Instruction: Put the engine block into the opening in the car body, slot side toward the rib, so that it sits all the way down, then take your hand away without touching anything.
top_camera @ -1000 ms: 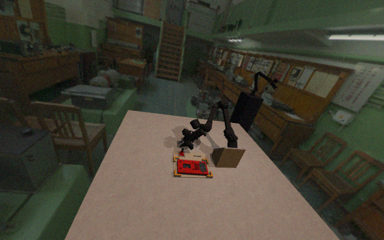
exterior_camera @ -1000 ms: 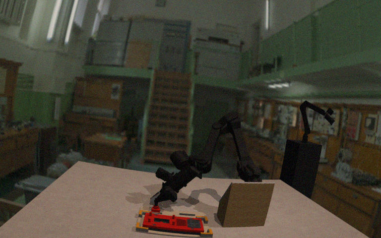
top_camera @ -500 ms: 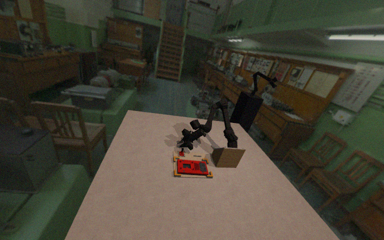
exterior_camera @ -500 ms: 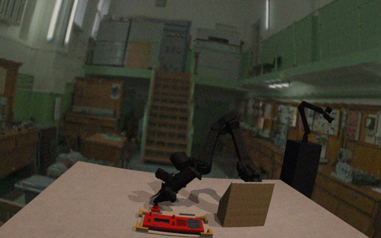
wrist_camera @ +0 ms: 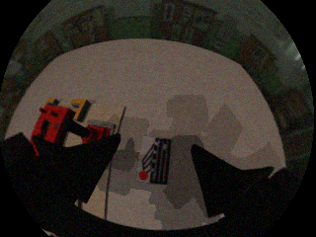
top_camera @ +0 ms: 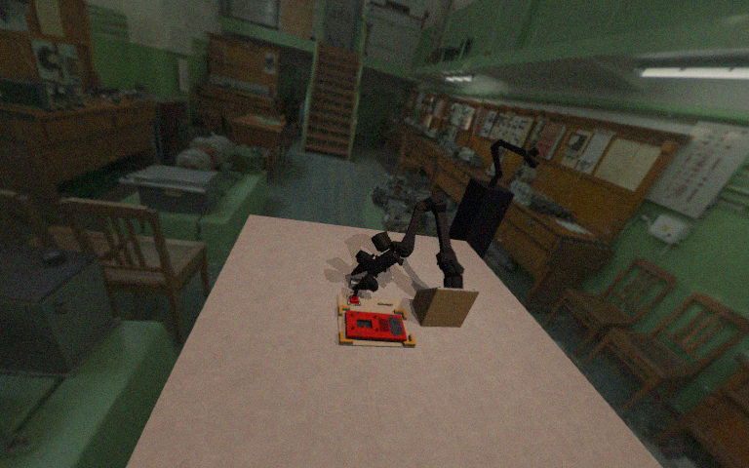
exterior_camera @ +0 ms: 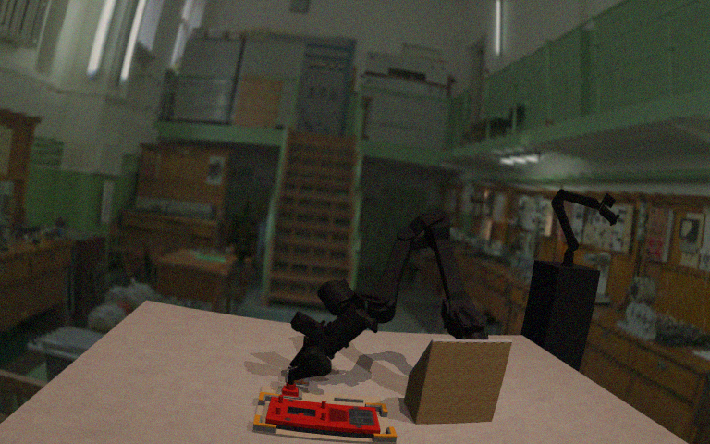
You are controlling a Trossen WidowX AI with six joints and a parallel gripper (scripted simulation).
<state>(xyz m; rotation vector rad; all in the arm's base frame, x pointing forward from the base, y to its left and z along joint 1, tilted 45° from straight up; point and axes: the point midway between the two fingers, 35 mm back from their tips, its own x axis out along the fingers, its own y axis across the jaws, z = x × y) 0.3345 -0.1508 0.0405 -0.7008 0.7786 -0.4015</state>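
My gripper tip is now 20 mm past the engine block and 10 mm above it. The rest, counted from my gripper tip: dark post (90 mm to the left, 10 mm above).
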